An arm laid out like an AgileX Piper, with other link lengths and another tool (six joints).
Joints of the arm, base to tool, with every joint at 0 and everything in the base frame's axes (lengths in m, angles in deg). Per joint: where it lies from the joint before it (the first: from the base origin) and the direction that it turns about. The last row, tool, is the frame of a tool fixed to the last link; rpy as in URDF.
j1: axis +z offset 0 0 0.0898
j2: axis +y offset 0 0 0
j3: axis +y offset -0.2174 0 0.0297
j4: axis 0.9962 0 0.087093 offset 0.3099 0 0.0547
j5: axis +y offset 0 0 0
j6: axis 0.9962 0 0.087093 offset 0.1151 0 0.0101
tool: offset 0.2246 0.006 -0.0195 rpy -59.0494 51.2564 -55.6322
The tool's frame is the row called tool.
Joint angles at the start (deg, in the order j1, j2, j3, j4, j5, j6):
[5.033 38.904 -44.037 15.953 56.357 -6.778]
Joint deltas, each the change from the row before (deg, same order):
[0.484 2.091 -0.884 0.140 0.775 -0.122]
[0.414 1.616 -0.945 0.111 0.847 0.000]
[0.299 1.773 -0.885 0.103 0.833 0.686]
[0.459 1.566 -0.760 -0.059 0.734 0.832]
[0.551 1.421 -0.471 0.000 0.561 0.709]
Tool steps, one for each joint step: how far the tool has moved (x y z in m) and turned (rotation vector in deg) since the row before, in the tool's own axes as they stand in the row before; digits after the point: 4 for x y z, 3 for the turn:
[0.0056 0.0064 0.0031 -1.476 1.436 0.326]
[0.0030 0.0052 0.0016 -1.192 1.075 0.268]
[0.0042 0.0052 0.0022 -0.968 1.282 1.049]
[0.0040 0.0052 0.0021 -0.869 1.216 0.934]
[0.0047 0.0059 0.0027 -0.944 1.177 0.815]

